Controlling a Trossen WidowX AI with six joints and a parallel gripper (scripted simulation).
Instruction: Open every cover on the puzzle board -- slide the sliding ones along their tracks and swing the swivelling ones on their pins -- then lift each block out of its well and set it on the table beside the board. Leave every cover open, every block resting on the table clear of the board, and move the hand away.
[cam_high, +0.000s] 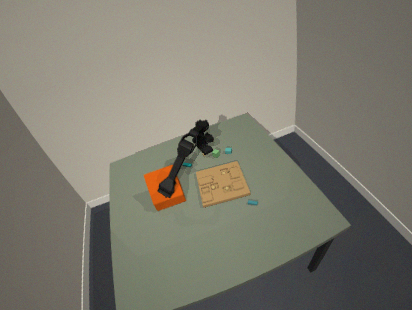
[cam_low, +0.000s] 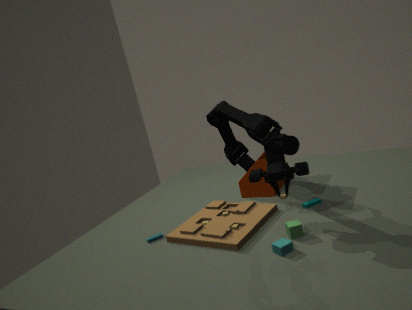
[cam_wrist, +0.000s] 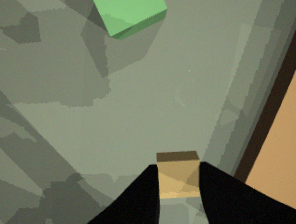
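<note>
My gripper tip is now 25 cm to the left of the tan puzzle board, 7 cm above it and 2 cm past it. From my gripper tip the other things lie so: flat teal piece: 13 cm behind, 8 cm below, 7 cm to the left; green cube: 9 cm ahead, 7 cm below, 3 cm to the left; teal cube: 18 cm ahead, 8 cm below.
</note>
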